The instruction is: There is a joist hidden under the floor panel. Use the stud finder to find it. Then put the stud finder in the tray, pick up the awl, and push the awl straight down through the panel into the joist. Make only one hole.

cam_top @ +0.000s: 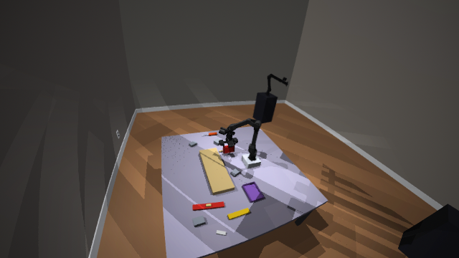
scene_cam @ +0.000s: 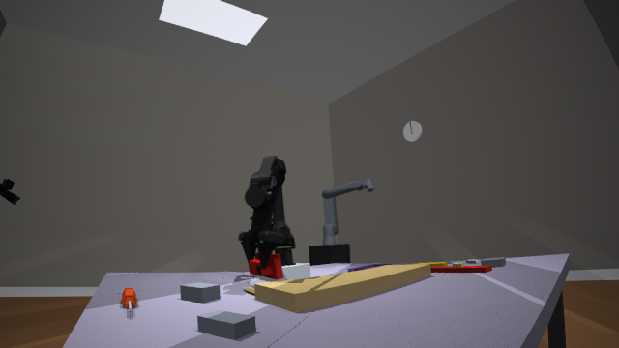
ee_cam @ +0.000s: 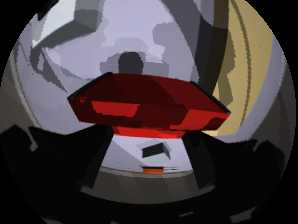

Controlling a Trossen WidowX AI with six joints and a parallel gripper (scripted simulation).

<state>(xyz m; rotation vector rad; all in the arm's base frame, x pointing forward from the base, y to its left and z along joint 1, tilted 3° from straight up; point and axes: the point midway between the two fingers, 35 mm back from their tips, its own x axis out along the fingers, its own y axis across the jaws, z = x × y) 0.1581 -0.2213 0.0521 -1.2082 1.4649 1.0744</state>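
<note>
The red stud finder lies 2 cm ahead of my gripper tip. Round my gripper tip: orange-handled tool: 37 cm to the right, 8 cm ahead, 6 cm below; awl: 7 cm below, 3 cm to the right; purple tray: 53 cm to the left, 6 cm below, 4 cm ahead.
</note>
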